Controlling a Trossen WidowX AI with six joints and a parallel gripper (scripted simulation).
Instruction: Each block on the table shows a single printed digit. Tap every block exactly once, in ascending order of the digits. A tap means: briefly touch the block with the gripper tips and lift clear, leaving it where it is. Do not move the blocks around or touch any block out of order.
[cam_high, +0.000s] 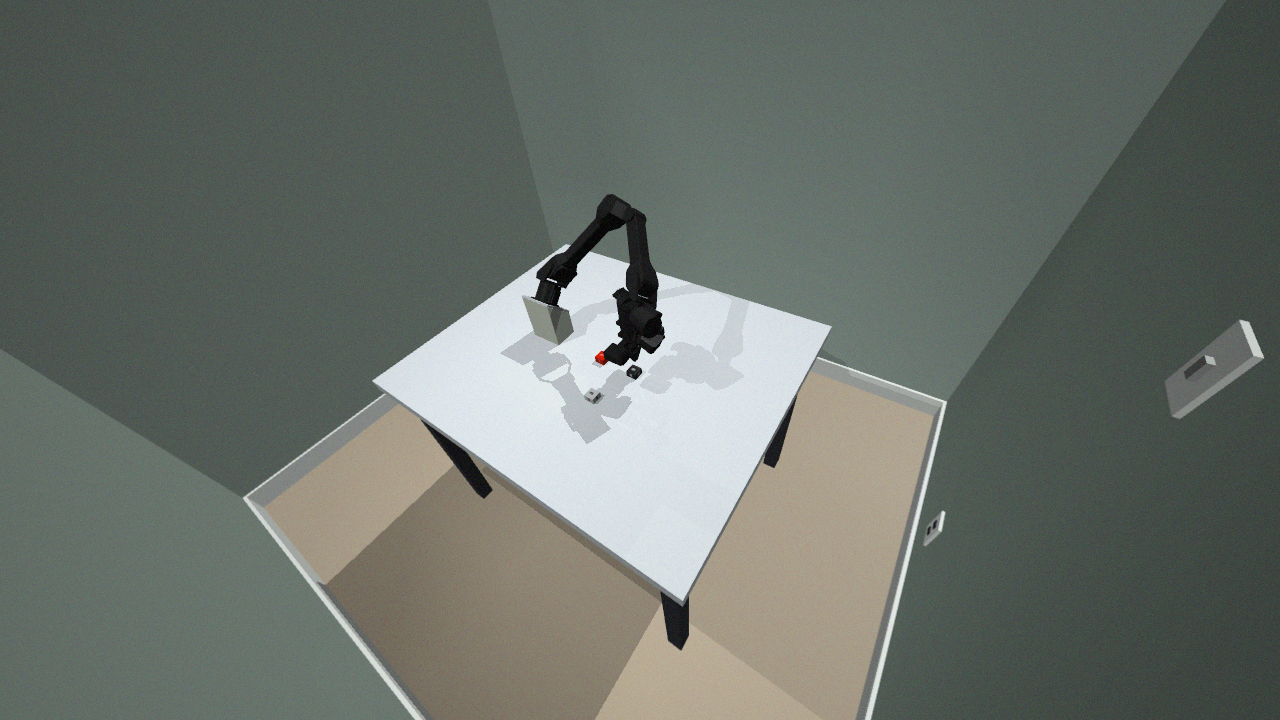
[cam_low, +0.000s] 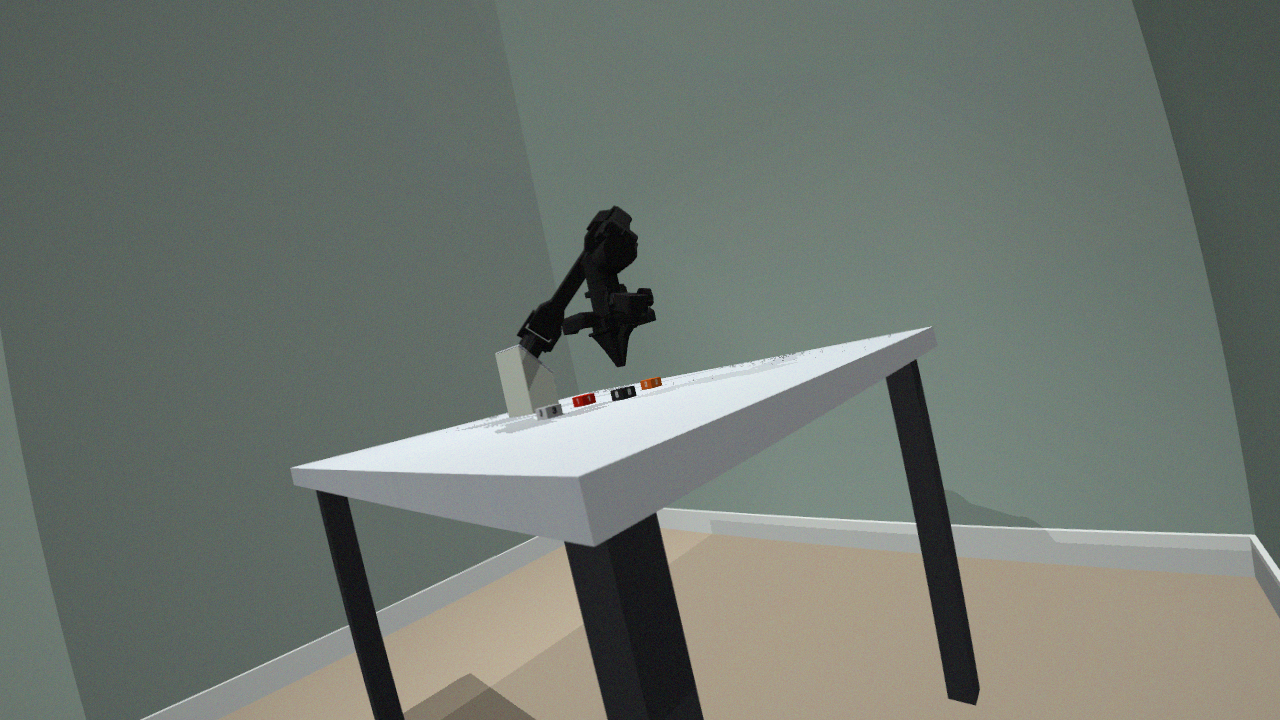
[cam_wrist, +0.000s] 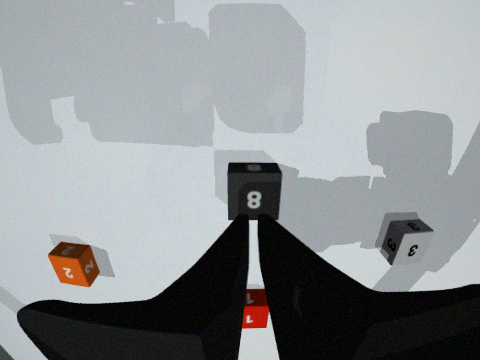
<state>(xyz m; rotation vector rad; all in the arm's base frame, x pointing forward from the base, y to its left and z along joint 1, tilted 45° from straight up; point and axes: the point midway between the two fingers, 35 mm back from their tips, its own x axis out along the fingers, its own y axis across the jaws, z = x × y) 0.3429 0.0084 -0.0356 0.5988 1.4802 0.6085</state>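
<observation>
The black block marked 8 is 1 cm behind my gripper tip and 5 cm below it. From my gripper tip the other things lie so: orange block marked 2: 8 cm behind, 15 cm to the left, 5 cm below; white block marked 3: 6 cm behind, 13 cm to the right, 5 cm below; red block marked 1: 12 cm behind, 5 cm below.
</observation>
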